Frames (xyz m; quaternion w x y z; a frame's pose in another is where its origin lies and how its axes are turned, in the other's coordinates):
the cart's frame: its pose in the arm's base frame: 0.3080 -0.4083 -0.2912 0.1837 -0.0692 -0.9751 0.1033
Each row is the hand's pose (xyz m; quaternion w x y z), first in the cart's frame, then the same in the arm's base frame.
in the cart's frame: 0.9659 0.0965 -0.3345 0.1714 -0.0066 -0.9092 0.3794
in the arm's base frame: -0.4495 -0.0889 0.3239 0.8947 0.2891 0.3086 -0.1439
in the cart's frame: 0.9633 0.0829 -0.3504 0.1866 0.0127 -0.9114 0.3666
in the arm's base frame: -0.4425 -0.0997 0.3406 0.8914 0.2739 0.3227 -0.1621
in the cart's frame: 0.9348 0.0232 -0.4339 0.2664 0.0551 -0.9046 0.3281
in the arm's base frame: -0.3909 -0.1478 0.4204 0.8632 0.2348 0.3975 -0.2041
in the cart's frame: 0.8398 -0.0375 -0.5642 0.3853 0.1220 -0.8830 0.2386
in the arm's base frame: -0.2605 -0.2001 0.5202 0.8064 0.1457 0.5088 -0.2637
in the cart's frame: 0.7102 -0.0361 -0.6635 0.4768 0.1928 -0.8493 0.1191
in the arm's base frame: -0.1038 -0.2037 0.5658 0.7395 0.0260 0.5928 -0.3179
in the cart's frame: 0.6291 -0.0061 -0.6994 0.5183 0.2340 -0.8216 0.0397
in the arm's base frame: -0.0127 -0.1823 0.5638 0.6938 -0.0533 0.6294 -0.3459
